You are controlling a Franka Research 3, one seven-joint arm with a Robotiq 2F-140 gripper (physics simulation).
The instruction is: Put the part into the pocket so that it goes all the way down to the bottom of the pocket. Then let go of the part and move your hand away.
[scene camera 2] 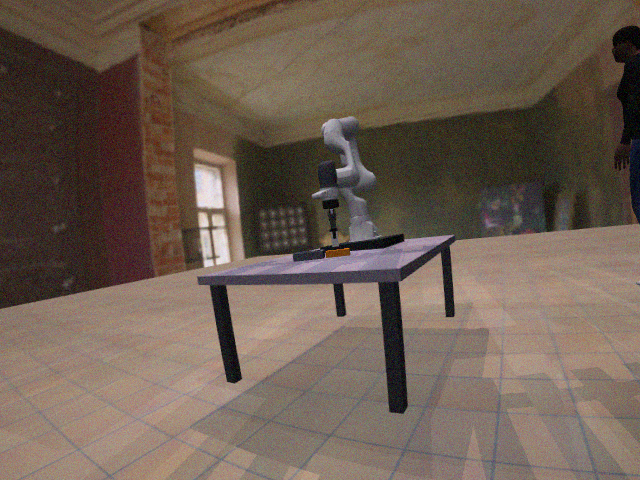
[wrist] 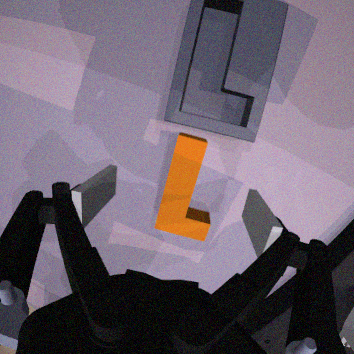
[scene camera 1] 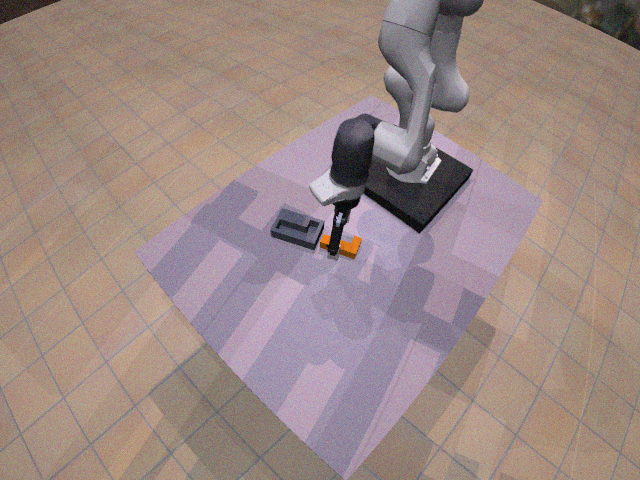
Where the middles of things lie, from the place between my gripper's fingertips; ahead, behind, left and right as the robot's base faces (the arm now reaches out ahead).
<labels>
My gripper is now 10 mm past the orange L-shaped part (wrist: pixel 174 215) and 40 mm above it.
</labels>
